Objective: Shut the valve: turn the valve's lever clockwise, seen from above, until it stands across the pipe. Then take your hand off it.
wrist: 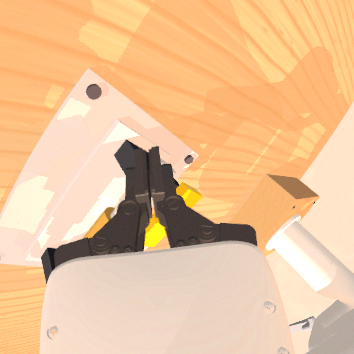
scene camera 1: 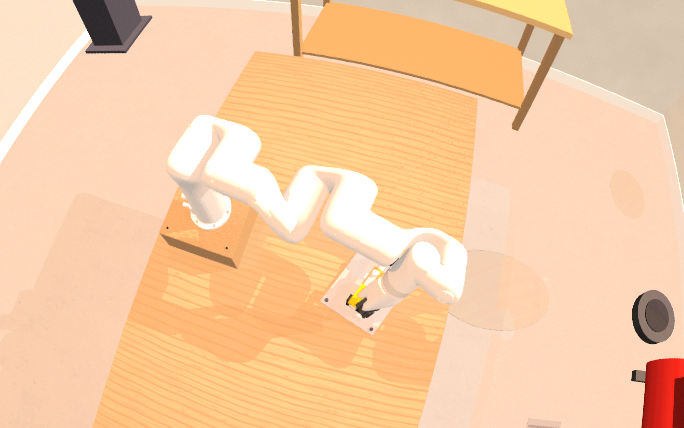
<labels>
The gripper shows in the wrist view and in scene camera 1. One and the same spot on the gripper: [scene camera 1: 359, 305] is [wrist: 256, 245]. The same spot on a pale base plate: [wrist: 91, 107] is [scene camera 1: 371, 324].
</labels>
